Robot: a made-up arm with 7 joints. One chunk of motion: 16 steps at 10 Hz.
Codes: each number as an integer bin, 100 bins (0 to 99) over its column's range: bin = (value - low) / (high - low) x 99, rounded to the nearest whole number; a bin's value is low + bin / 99 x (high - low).
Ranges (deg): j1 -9.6..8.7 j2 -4.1..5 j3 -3..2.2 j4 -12.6..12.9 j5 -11.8..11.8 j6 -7.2..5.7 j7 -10.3..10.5
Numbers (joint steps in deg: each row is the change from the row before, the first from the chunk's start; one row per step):
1: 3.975 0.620 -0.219 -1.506 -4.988 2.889 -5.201
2: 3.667 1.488 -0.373 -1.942 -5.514 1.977 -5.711
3: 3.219 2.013 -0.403 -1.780 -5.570 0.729 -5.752
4: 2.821 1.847 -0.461 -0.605 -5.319 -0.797 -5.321
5: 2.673 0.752 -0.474 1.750 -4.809 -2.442 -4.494
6: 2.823 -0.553 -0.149 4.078 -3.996 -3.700 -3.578
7: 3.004 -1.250 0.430 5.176 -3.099 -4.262 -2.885
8: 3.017 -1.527 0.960 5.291 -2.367 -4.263 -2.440
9: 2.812 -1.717 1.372 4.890 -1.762 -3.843 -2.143
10: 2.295 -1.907 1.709 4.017 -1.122 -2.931 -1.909
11: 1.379 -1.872 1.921 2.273 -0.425 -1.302 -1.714
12: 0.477 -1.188 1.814 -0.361 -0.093 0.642 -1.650
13: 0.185 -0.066 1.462 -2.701 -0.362 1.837 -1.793
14: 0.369 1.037 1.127 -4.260 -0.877 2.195 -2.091
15: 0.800 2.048 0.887 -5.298 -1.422 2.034 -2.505
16: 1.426 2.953 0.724 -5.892 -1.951 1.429 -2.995
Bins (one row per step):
1: 73 51 53 43 29 77 24
2: 72 61 50 41 26 70 22
3: 69 67 49 42 26 61 22
4: 67 65 48 47 27 49 24
5: 66 53 48 56 29 37 28
6: 67 39 54 65 33 27 32
7: 68 31 65 69 36 23 35
8: 68 28 75 69 40 23 37
9: 67 26 83 68 42 26 39
10: 64 24 90 65 45 33 40
11: 59 24 94 58 48 45 41
12: 55 32 92 48 49 60 41
13: 53 44 85 38 48 69 40
14: 54 56 79 32 46 72 39
15: 56 67 74 28 44 71 37
16: 60 77 71 26 41 66 35

